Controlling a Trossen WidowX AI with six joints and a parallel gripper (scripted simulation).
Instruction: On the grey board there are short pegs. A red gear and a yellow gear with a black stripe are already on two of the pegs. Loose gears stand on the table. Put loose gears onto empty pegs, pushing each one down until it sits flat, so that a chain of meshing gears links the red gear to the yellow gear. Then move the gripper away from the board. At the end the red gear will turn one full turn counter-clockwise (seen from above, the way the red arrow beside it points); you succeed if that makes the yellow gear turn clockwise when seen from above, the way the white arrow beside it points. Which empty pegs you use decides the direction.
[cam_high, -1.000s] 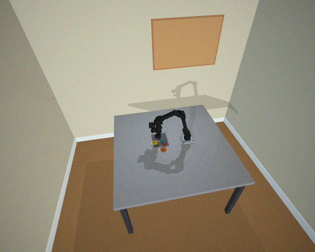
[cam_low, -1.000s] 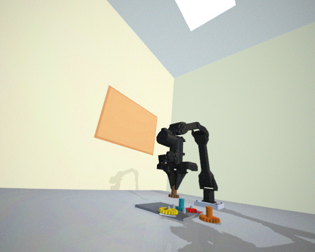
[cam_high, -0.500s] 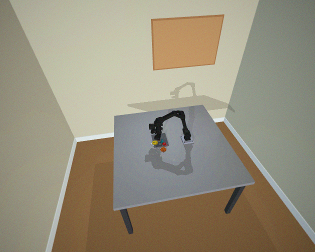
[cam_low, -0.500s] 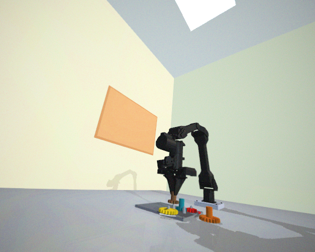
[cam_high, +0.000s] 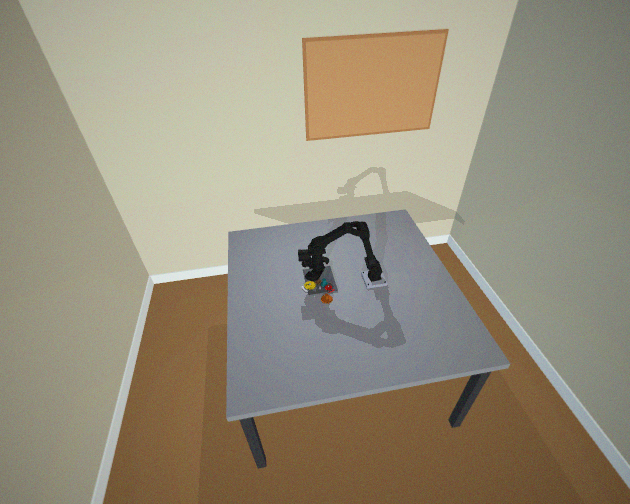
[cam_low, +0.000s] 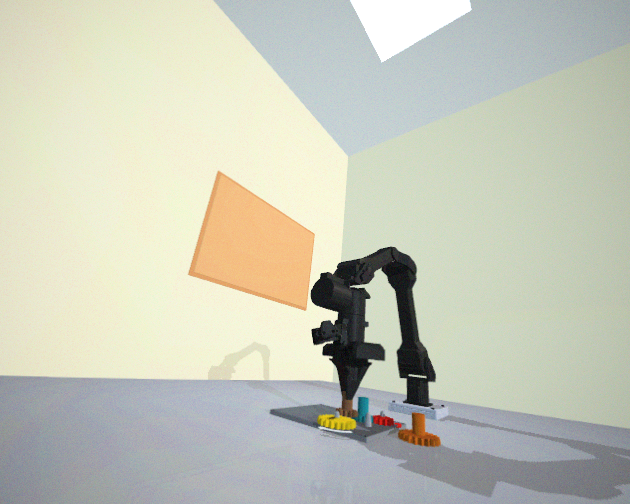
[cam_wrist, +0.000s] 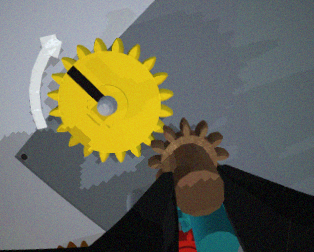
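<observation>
My gripper tip is now 1 cm above the brown gear. From my gripper tip the other things lie so: yellow gear 5 cm ahead, 3 cm below, 1 cm to the left; then teal gear 3 cm behind, 2 cm to the left, 2 cm below; then red gear 5 cm to the left, 5 cm behind, 3 cm below.
</observation>
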